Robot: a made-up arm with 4 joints. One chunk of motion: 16 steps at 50 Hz.
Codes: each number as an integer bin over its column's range. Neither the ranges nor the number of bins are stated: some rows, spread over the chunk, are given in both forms.
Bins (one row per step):
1: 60 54 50 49 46 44
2: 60 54 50 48 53 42
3: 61 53 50 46 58 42
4: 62 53 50 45 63 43
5: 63 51 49 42 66 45
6: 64 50 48 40 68 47
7: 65 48 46 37 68 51
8: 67 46 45 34 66 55
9: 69 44 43 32 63 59
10: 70 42 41 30 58 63
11: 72 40 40 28 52 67
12: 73 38 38 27 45 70
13: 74 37 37 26 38 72
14: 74 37 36 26 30 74
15: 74 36 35 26 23 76
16: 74 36 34 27 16 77
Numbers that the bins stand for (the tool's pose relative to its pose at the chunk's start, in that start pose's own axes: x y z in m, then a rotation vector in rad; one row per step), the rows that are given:
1: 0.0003 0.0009 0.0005 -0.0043 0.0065 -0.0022
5: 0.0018 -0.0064 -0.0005 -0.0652 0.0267 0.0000
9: 0.0048 -0.0233 -0.0066 -0.1520 0.0236 0.0311
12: 0.0069 -0.0379 -0.0116 -0.1955 0.0055 0.0556
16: 0.0074 -0.0427 -0.0157 -0.1955 -0.0238 0.0711
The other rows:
2: 0.0003 0.0009 0.0005 -0.0130 0.0135 -0.0067
3: 0.0008 -0.0015 0.0005 -0.0304 0.0186 -0.0067
4: 0.0013 -0.0015 0.0005 -0.0391 0.0236 -0.0044
6: 0.0023 -0.0088 -0.0015 -0.0825 0.0287 0.0044
7: 0.0028 -0.0136 -0.0035 -0.1086 0.0287 0.0133
8: 0.0038 -0.0185 -0.0045 -0.1346 0.0267 0.0222
10: 0.0054 -0.0282 -0.0086 -0.1694 0.0186 0.0400
11: 0.0064 -0.0330 -0.0096 -0.1868 0.0125 0.0489
13: 0.0074 -0.0403 -0.0126 -0.2041 -0.0016 0.0600
14: 0.0074 -0.0403 -0.0136 -0.2041 -0.0097 0.0644
15: 0.0074 -0.0427 -0.0146 -0.2041 -0.0168 0.0689

